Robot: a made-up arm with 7 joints.
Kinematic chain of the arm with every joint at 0, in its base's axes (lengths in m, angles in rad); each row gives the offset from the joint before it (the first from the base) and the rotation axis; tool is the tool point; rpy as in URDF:
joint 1: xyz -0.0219 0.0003 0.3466 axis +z
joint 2: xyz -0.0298 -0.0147 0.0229 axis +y
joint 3: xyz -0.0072 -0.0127 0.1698 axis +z
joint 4: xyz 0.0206 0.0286 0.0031 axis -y
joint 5: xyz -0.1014 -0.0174 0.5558 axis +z
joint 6: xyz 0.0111 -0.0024 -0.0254 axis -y
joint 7: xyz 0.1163 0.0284 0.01 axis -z
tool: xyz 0.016 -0.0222 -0.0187 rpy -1.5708 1.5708 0
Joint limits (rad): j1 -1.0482..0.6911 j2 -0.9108..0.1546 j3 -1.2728..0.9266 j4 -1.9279..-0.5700 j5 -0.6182..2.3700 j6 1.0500..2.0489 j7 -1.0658..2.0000
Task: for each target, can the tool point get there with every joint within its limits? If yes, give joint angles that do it. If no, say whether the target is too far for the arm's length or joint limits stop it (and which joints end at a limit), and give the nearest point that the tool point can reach.
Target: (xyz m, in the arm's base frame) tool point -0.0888 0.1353 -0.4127
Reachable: no: joint limits stop it (at a limit: joint 1, joint 2, joint 4, joint 6, joint 7) | nearest point 0.0461 0.5736 0.2510 | short by 0.807 m
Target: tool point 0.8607 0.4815 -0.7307
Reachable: no: too far | nearest point 0.4940 0.2783 0.2265 | short by 1.045 m
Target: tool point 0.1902 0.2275 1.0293
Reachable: yes | joints 0.2174 -0.5321 0.2672 -1.2727 0.6732 1.3332 0.3862
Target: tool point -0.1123 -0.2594 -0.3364
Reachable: no: joint limits stop it (at a limit: joint 1, joint 2, joint 4, joint 6, joint 7) | nearest point -0.0628 -0.6017 0.2380 | short by 0.670 m
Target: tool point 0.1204 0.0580 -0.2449
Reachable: no: joint limits stop it (at a limit: joint 2, joint 4, joint 6, joint 7) | nearest point 0.5129 0.2172 0.2270 | short by 0.634 m
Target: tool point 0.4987 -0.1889 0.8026
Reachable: yes | joints -0.8679 -0.0904 0.4727 -1.3677 0.3573 1.5914 0.8264
